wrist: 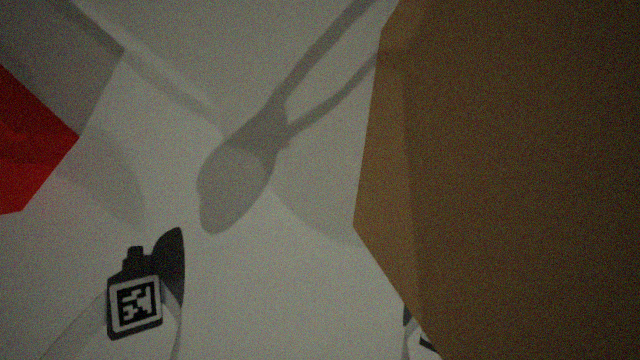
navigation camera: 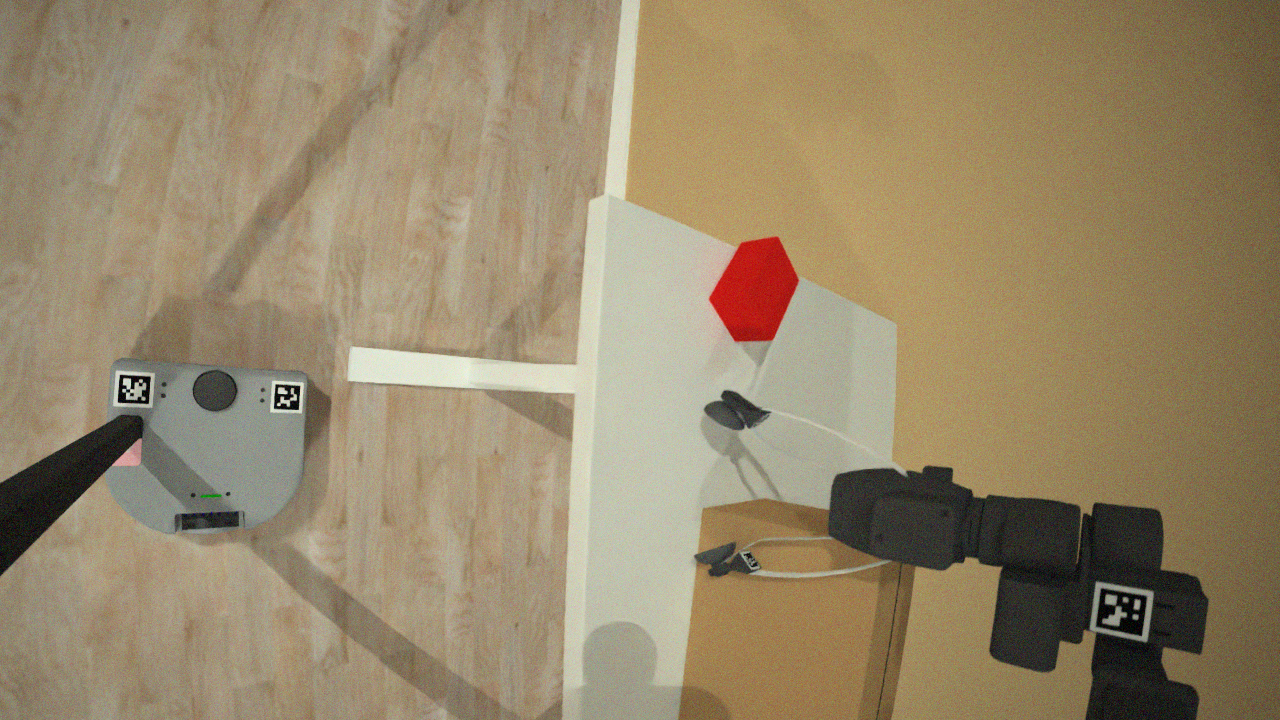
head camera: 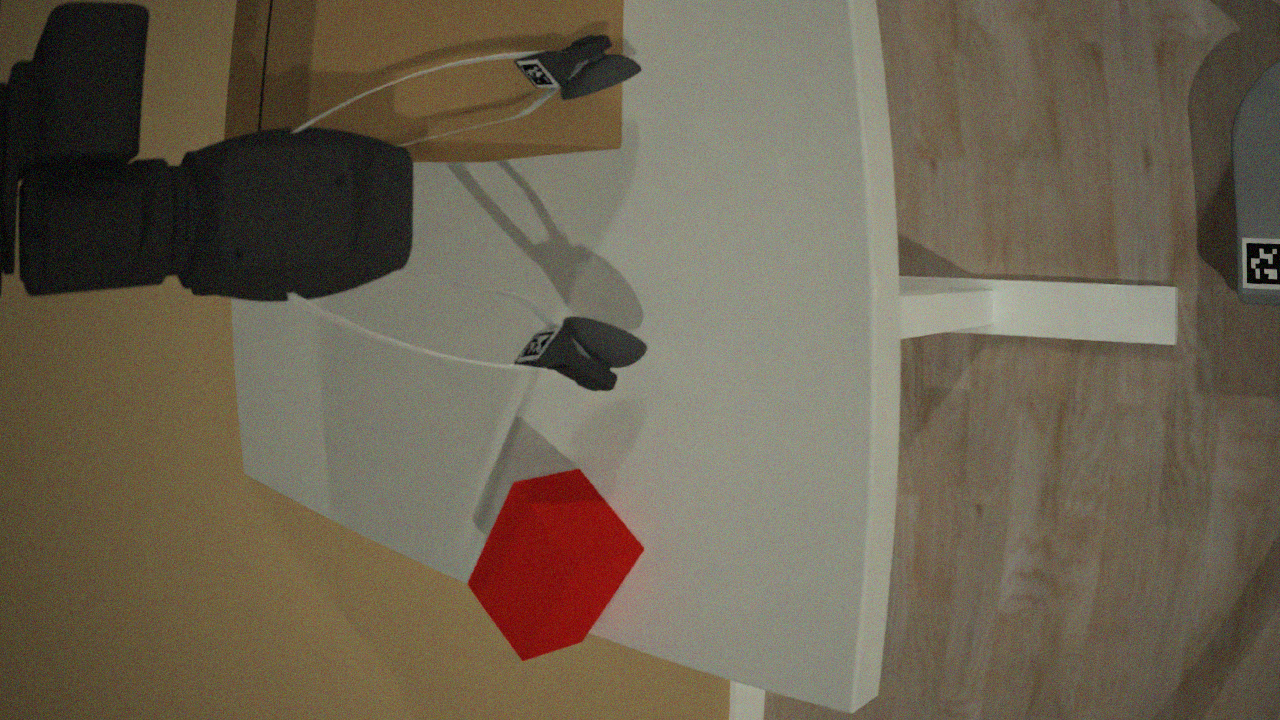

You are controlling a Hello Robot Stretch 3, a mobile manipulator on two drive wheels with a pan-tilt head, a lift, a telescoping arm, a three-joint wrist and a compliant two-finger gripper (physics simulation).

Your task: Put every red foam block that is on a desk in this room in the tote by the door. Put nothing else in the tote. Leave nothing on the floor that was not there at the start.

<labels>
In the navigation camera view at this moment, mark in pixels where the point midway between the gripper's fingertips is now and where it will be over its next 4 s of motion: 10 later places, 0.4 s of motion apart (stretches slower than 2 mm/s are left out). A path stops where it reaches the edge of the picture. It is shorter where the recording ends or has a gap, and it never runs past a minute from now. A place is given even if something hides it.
My gripper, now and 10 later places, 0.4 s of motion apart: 704, 481; 699, 483; 677, 487; 631, 494; 586, 501; 562, 504; 558, 494; 560, 453; 563, 394; 567, 336; 569, 303
</labels>
